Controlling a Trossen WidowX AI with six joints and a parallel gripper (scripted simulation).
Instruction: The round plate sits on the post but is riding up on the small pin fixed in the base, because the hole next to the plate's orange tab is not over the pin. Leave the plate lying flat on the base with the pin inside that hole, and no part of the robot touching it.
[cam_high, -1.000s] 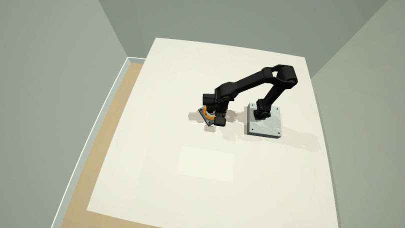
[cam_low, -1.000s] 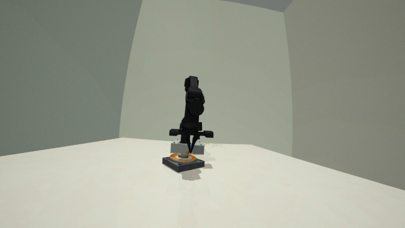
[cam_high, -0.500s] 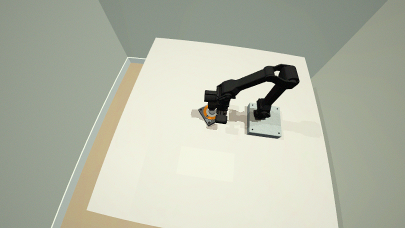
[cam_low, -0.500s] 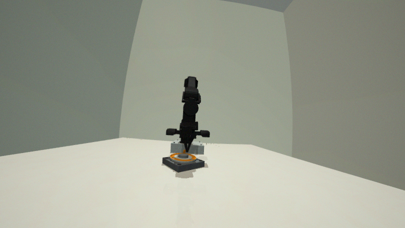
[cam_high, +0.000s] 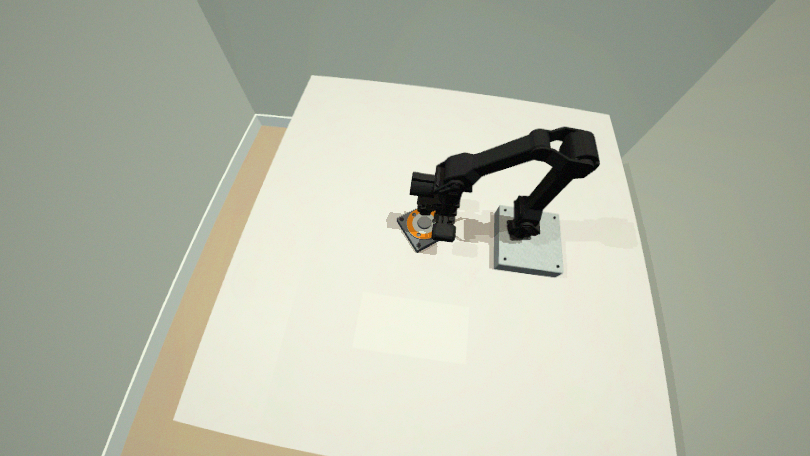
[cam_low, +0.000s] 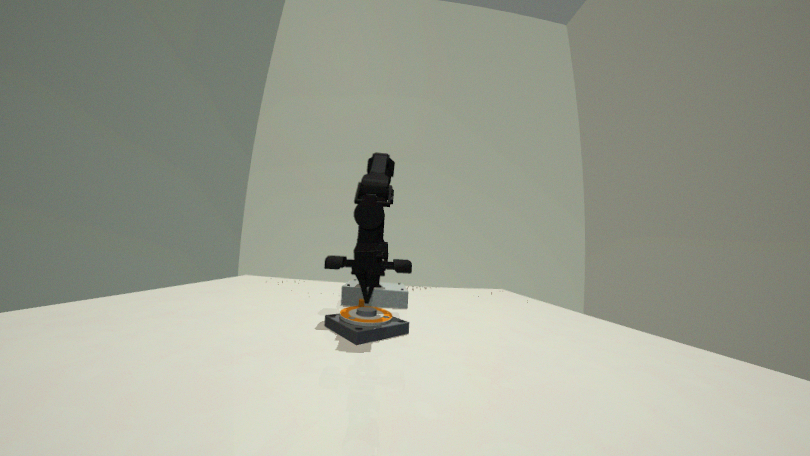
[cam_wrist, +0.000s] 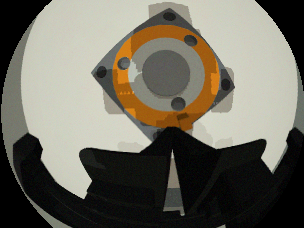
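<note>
The square base lies 5 cm ahead of my gripper tip, 2 cm below it and 1 cm to the right of it.
</note>
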